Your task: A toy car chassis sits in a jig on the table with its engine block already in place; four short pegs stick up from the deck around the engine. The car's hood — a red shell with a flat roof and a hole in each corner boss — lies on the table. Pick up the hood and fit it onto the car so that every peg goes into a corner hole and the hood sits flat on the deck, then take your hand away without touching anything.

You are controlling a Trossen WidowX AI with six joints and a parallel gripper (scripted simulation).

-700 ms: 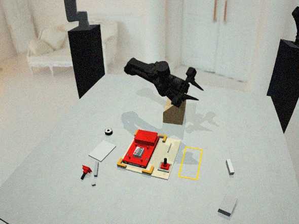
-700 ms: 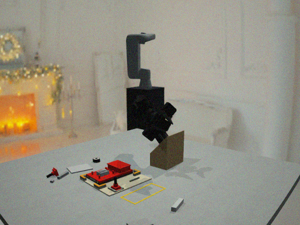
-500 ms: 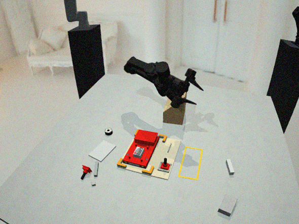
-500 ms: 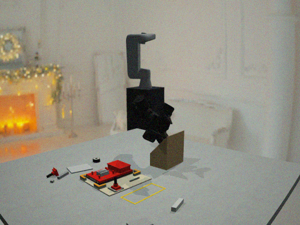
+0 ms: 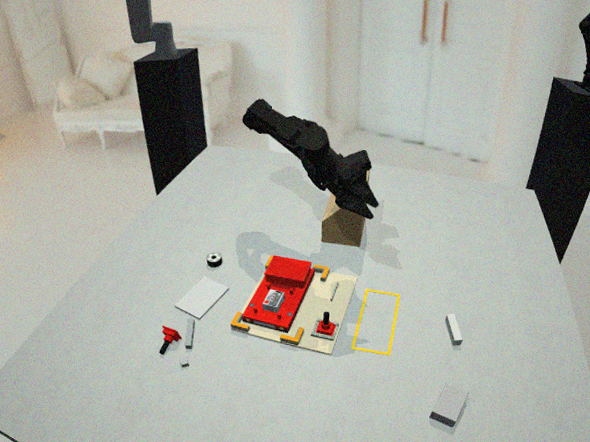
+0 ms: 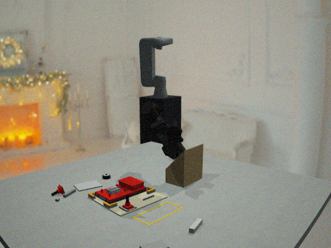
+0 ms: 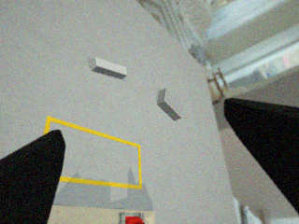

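Now: the hood 190 mm to the right of my gripper tip, 160 mm below it and 40 mm ahead of it. From my gripper tip the other things lie so: grey engine block 200 mm to the right, 180 mm below, 130 mm ahead; then cream baseplate 190 mm below, 170 mm to the right, 110 mm ahead.
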